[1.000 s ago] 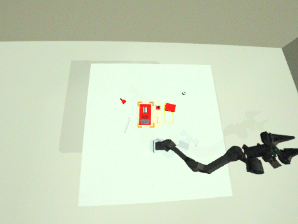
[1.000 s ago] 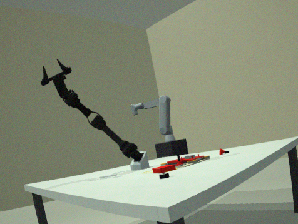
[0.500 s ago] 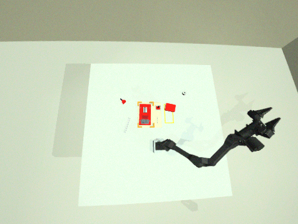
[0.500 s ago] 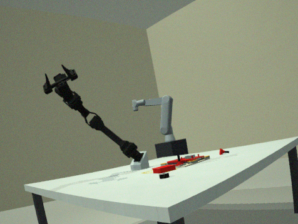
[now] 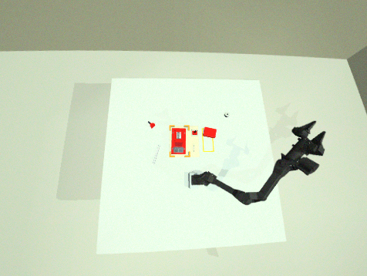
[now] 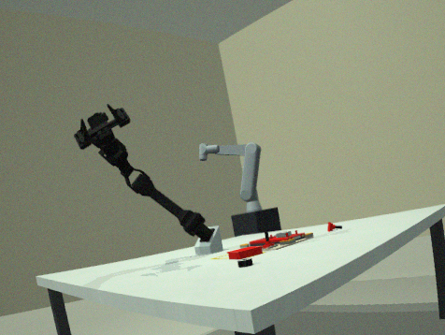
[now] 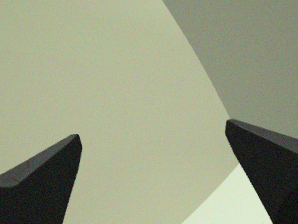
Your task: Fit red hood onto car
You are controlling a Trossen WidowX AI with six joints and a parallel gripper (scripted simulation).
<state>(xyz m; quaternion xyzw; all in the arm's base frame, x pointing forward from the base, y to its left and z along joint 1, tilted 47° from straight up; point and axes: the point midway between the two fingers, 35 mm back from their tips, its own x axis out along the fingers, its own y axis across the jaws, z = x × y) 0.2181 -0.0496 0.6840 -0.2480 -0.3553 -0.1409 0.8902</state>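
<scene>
Now: gripper tip 50 cm above the red hood, 41 cm to the right of it and 11 cm short of it. The rest, counted from my gripper tip: grey wheel-like piece: 51 cm below, 27 cm ahead, 26 cm to the left.
</scene>
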